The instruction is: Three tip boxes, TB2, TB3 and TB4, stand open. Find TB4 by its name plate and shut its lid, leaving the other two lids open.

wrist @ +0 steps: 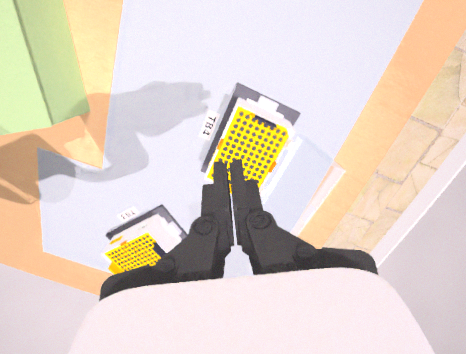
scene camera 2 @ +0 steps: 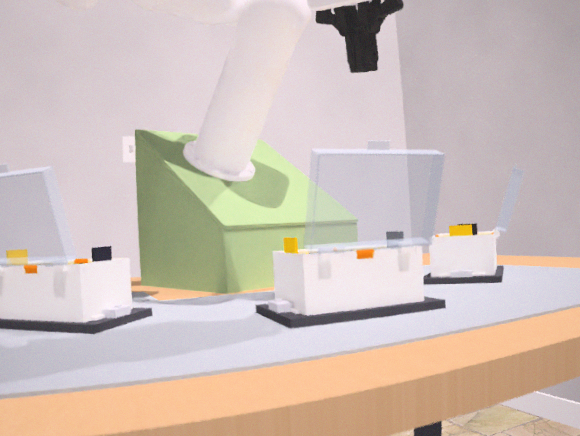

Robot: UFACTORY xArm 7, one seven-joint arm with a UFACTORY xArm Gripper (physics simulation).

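Places are measured from the arm's base along level axes (x right, y ahead, z up), in metres.
Where they show: gripper, fingertip midpoint: (wrist: pixel 229 179) (scene camera 2: pixel 364 71); arm's base, origin of the base link: (scene camera 2: pixel 218 162).
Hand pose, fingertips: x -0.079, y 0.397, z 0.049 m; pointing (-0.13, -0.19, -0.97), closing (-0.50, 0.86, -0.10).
Each offset is from my fingertips to the top centre of the thing. "spot": to the spot under its first point. Level surfaces: height alone.
TB4 (scene camera 2: pixel 362 285) (wrist: pixel 253 145) is the white box in the middle of the scene view; its name plate {spot: dx +0.051, dy -0.034, dz -0.245 m} (wrist: pixel 208 125) shows in the wrist view. Its clear lid {spot: dx +0.053, dy +0.110, dz -0.142 m} (scene camera 2: pixel 377 197) (wrist: pixel 311 167) stands open on the side toward the table's front edge. TB3 (scene camera 2: pixel 106 287) (wrist: pixel 135 252) is at the left of the scene view with its lid (scene camera 2: pixel 25 220) open; its name plate (wrist: pixel 127 215) is small. The right-hand box, TB2 by elimination, {spot: dx -0.167, dy -0.074, dz -0.215 m} (scene camera 2: pixel 462 257) has its lid {spot: dx -0.218, dy -0.029, dz -0.144 m} (scene camera 2: pixel 511 200) open. My gripper (scene camera 2: pixel 363 71) (wrist: pixel 229 179) is shut and empty, high above the boxes; its fingers cover part of TB4 in the wrist view.
A green sloped block (scene camera 2: pixel 182 245) (wrist: pixel 62 65) bears the arm behind the boxes. The boxes stand on dark bases on a grey-blue mat {dz -0.247 m} (scene camera 2: pixel 200 345) (wrist: pixel 280 40). The wooden table edge (scene camera 2: pixel 300 377) (wrist: pixel 395 85) runs along the front, beyond TB4's lid. A wall is behind.
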